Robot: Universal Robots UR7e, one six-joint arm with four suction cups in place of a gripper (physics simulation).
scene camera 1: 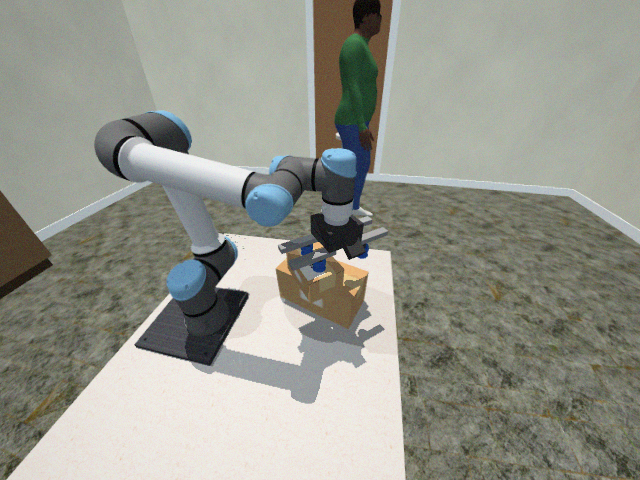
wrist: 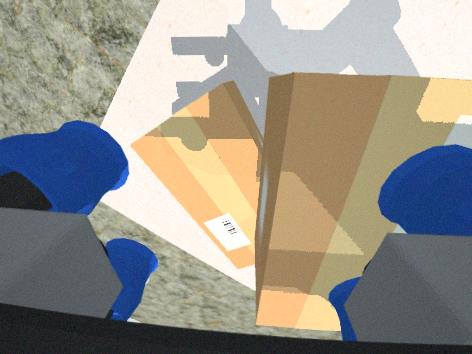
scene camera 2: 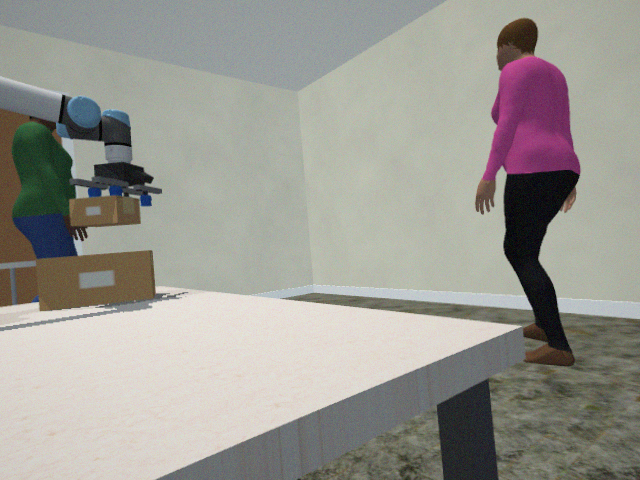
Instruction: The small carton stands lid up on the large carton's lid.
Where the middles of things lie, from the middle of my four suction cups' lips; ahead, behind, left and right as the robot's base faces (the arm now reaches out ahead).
The small carton [scene camera 2: 114,210] lies 60 mm behind my suction cup, 40 mm to the right of it and 40 mm below it. Also, from my suction cup: large carton [scene camera 2: 75,281] (50 mm behind, 90 mm to the left, 240 mm below).
